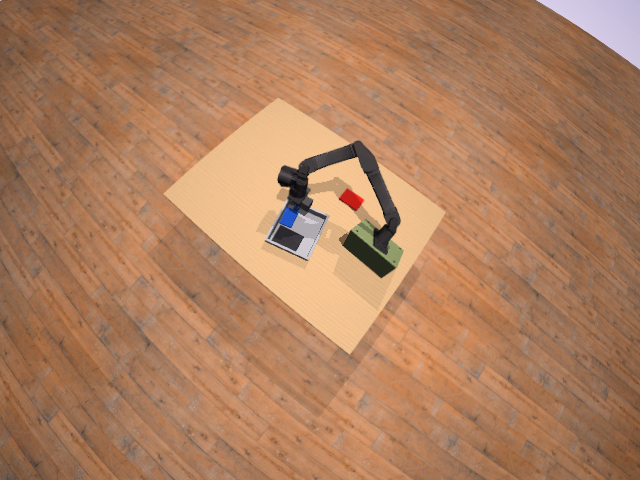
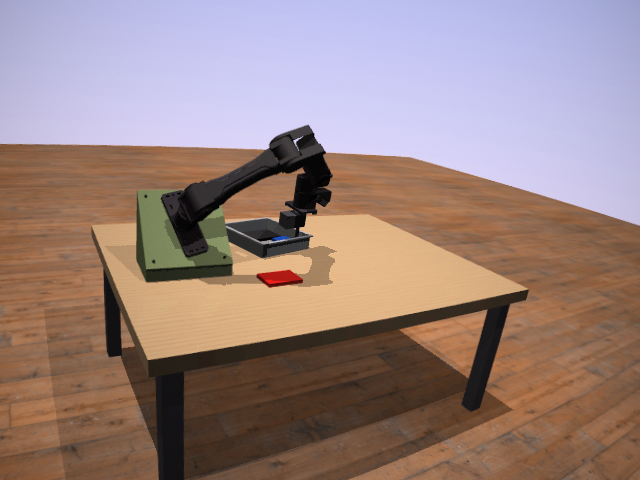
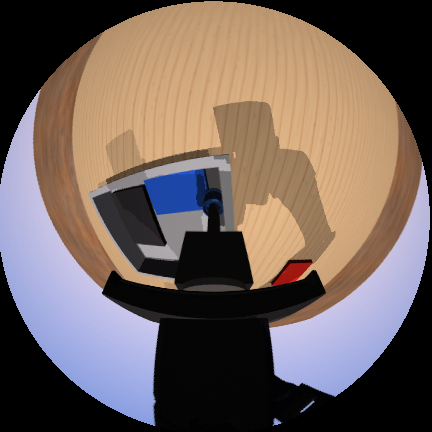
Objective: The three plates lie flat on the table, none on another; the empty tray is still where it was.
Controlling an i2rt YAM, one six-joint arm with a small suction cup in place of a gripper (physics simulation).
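Frame: origin at the arm's base, x ahead, y down, z left, level; centimetres.
Seen in the pictures: end effector, tool point: (image 1: pixel 296 208) (image 2: pixel 295 245) (image 3: pixel 213 197); arm's base, origin of the base link: (image 1: pixel 379 241) (image 2: pixel 184 223).
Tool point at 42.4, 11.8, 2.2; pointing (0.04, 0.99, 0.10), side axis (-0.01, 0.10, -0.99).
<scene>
Offsets run from my tool point to a thing's top centre, as dx, dy, dz. Level surfaces: height alone.
A grey tray @[-6.6, -3.5, +9.0] (image 1: pixel 312 230) (image 2: pixel 256 248) (image 3: pixel 101 206) stands on the wooden table @[dy +1.5] (image 1: pixel 232 170) (image 2: pixel 371 269) (image 3: pixel 201 80). A blue plate @[+0.6, +0.2, +5.5] (image 1: pixel 288 216) (image 2: pixel 280 238) (image 3: pixel 173 191) lies flat in the tray's far end. A black plate @[-4.9, +0.3, +15.0] (image 1: pixel 288 238) (image 3: pixel 137 217) lies flat in the tray beside it. A red plate @[-20.6, +0.4, -20.7] (image 1: pixel 351 198) (image 2: pixel 279 277) (image 3: pixel 292 271) lies flat on the table outside the tray. My suction cup (image 1: pixel 299 207) (image 2: pixel 295 232) (image 3: pixel 212 205) hangs low over the blue plate's edge near the tray wall. It holds nothing.
The arm's green base block (image 1: pixel 370 250) (image 2: pixel 154 242) stands on the table next to the tray, with the red plate between them and the table's middle. The arm reaches over the red plate.
</scene>
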